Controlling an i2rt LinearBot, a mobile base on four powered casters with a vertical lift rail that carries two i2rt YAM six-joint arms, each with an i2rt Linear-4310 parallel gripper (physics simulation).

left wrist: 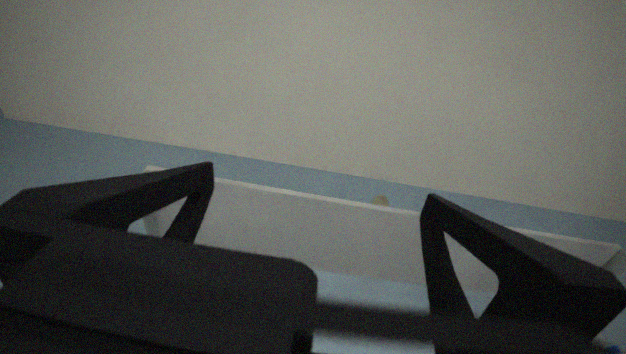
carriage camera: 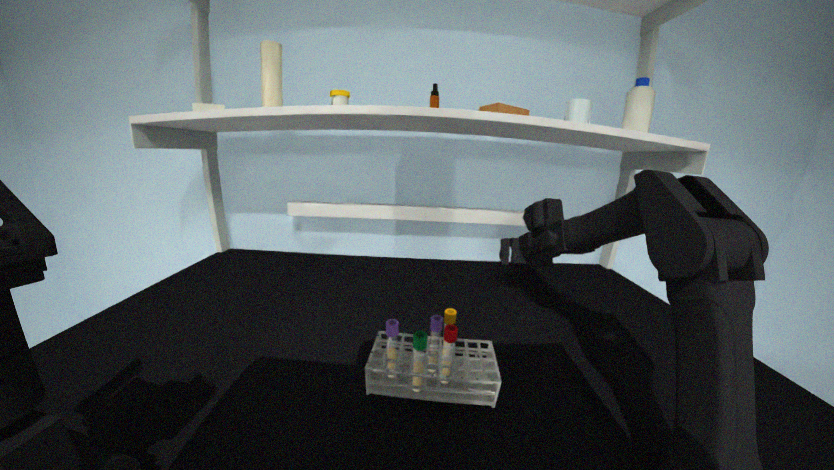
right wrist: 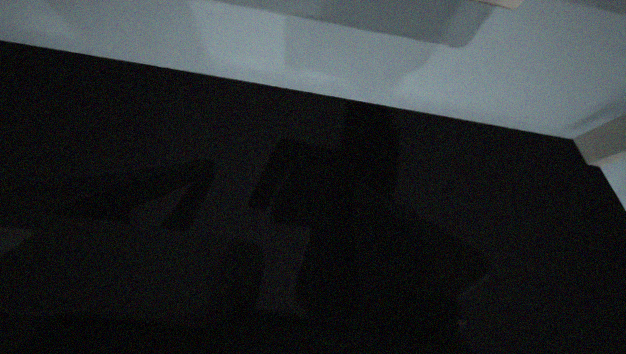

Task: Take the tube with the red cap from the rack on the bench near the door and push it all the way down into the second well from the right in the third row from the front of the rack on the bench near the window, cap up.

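Frame: origin at the left arm's base, x back, y right, z up, level; metres.
Where they show: left gripper, fingertip midpoint: (left wrist: 318, 190); right gripper, fingertip midpoint: (carriage camera: 515, 256) (right wrist: 286, 178).
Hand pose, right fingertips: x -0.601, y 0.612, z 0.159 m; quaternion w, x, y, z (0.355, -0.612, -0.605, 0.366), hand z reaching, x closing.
Note:
After its pixels a point has its place.
A clear rack (carriage camera: 469, 393) @[x -0.196, y 0.406, z 0.093 m] stands on the black bench (carriage camera: 326, 426) @[x -0.153, y 0.205, z 0.064 m] in the carriage view, low and a little right of centre. The tube with the red cap (carriage camera: 450, 334) @[x -0.224, y 0.372, z 0.180 m] stands upright in it, right of the green-capped tube and just in front of the yellow-capped tube. My right gripper (carriage camera: 506, 251) @[x -0.601, y 0.612, z 0.159 m] (right wrist: 286, 178) @[x -0.601, y 0.612, z 0.159 m] is raised above the bench, behind and to the right of the rack; it is open and holds nothing, though very dark in its wrist view. My left gripper (left wrist: 318, 190) @[x -0.027, y 0.006, z 0.436 m] is open and empty, facing up toward the shelves and ceiling. A second rack does not show.
Other tubes in the rack have a green cap (carriage camera: 420, 340) @[x -0.207, y 0.329, z 0.182 m], a yellow cap (carriage camera: 449, 315) @[x -0.268, y 0.375, z 0.182 m] and purple caps (carriage camera: 392, 327) @[x -0.232, y 0.290, z 0.182 m] (carriage camera: 436, 323) @[x -0.247, y 0.354, z 0.181 m]. A white shelf (carriage camera: 373, 119) @[x -0.558, y 0.207, z 0.502 m] with bottles and jars crosses above the bench. A narrow white rail (carriage camera: 402, 213) @[x -0.753, y 0.273, z 0.237 m] runs along the blue wall.

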